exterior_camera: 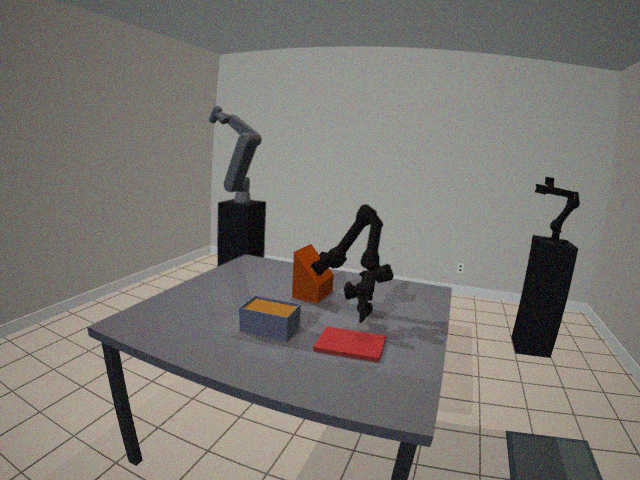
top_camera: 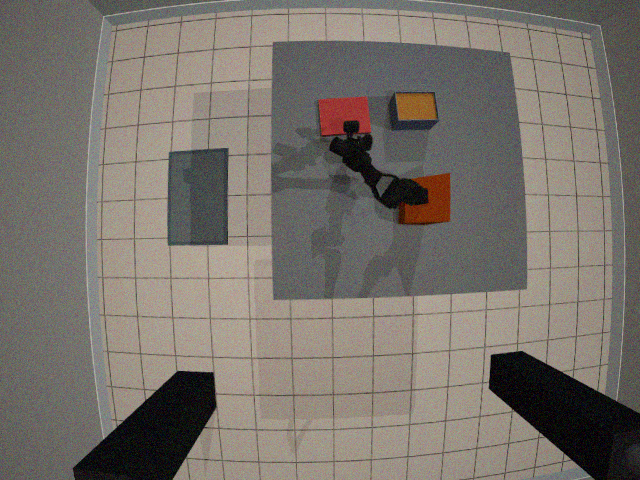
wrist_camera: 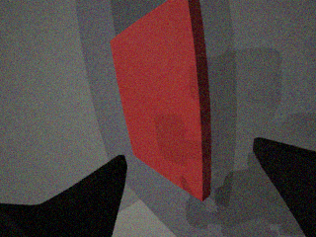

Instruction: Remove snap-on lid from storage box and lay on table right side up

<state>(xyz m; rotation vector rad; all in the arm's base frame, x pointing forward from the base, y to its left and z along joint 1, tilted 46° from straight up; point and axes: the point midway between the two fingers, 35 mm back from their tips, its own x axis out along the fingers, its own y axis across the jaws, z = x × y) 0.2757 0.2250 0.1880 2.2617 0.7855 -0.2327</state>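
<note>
The red lid lies 120 mm ahead of my gripper tip and 50 mm below it. Round my gripper tip: grey-blue storage box 130 mm ahead, 320 mm to the right, 20 mm below.
</note>
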